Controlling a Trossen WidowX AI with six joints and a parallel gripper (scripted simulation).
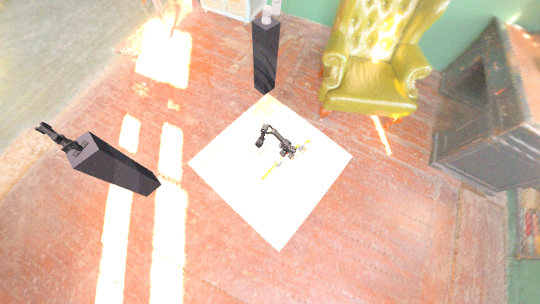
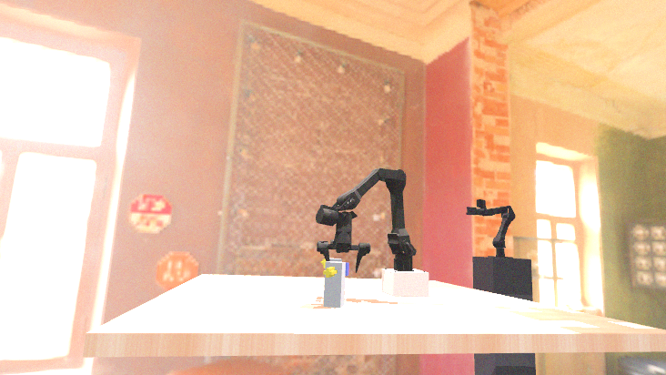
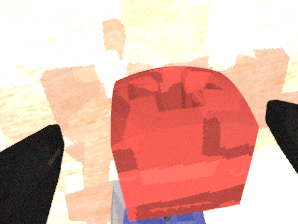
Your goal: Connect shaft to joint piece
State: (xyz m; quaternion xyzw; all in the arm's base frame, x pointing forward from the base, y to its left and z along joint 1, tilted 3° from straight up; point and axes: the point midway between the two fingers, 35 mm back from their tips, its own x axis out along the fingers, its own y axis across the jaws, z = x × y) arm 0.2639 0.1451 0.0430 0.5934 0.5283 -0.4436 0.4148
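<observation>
Now: the red joint piece 1 cm above my gripper tip.
</observation>
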